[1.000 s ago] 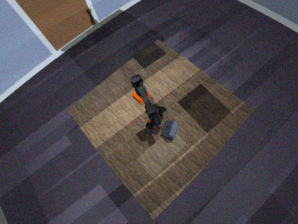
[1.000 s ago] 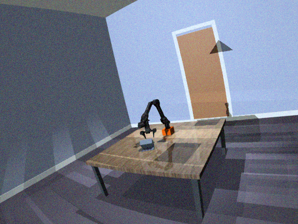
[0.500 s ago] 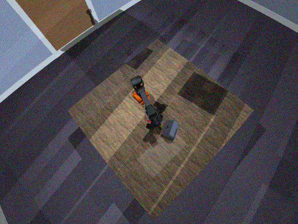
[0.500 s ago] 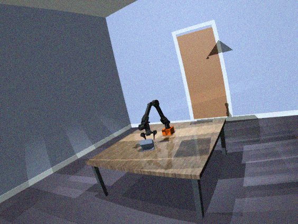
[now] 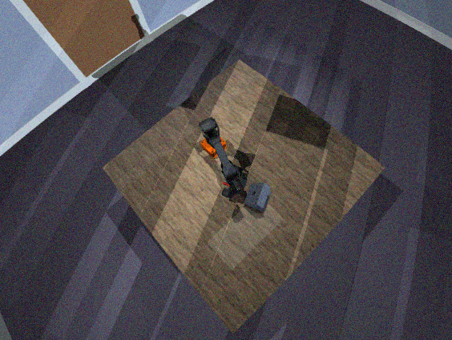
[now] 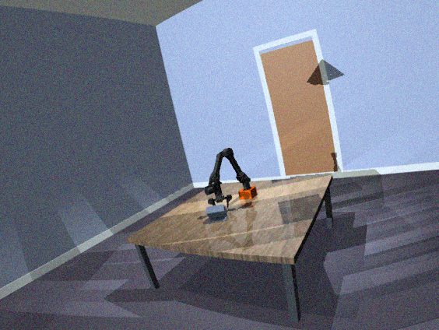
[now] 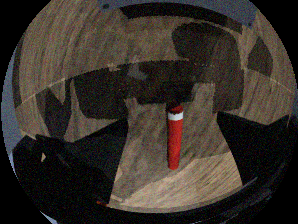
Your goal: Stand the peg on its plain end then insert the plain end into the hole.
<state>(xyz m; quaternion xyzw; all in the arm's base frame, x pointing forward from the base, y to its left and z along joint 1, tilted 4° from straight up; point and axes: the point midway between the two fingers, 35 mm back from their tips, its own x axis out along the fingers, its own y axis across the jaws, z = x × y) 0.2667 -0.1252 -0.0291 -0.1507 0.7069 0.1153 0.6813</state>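
The red peg lies 1 cm behind my gripper tip. Round my gripper tip: sloped panel (15 cm ahead, 4 cm to the left, 4 cm above).
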